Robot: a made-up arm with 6 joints.
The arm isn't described. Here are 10 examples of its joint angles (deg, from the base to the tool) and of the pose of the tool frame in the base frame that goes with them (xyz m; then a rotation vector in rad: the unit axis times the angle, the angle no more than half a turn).
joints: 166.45 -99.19 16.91 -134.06 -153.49 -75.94
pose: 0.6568 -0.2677 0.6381 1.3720 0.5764 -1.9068
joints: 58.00 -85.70 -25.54 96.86 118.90 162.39
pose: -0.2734 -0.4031 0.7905 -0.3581 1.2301 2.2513
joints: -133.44 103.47 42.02 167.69 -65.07 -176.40
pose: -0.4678 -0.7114 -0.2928 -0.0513 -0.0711 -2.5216
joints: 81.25 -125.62 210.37 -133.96 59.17 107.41
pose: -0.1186 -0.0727 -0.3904 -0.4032 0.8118 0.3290
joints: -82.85 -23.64 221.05 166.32 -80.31 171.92
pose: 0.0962 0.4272 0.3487 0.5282 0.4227 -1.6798
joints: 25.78 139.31 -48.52 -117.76 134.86 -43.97
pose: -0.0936 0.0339 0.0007 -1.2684 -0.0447 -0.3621
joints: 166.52 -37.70 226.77 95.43 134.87 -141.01
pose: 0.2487 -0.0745 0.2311 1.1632 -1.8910 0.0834
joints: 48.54 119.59 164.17 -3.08 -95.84 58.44
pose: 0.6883 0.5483 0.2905 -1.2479 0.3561 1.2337
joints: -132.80 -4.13 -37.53 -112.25 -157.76 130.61
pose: -0.1482 -0.2453 0.4645 -0.6565 -0.7678 0.0475
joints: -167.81 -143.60 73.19 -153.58 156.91 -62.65
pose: 0.7910 0.0307 -0.4603 0.8842 -1.4897 1.7548
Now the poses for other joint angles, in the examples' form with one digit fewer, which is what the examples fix.
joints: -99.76 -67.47 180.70 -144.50 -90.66 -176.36
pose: 0.260 0.779 0.068 0.308 0.177 -1.102
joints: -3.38 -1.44 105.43 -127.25 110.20 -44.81
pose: -0.032 0.095 1.344 -1.869 1.035 -0.369
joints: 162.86 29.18 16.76 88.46 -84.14 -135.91
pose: -0.757 0.238 0.819 0.460 0.439 1.309
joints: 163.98 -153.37 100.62 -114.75 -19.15 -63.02
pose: 0.495 -0.209 -0.704 -0.030 1.457 -0.465
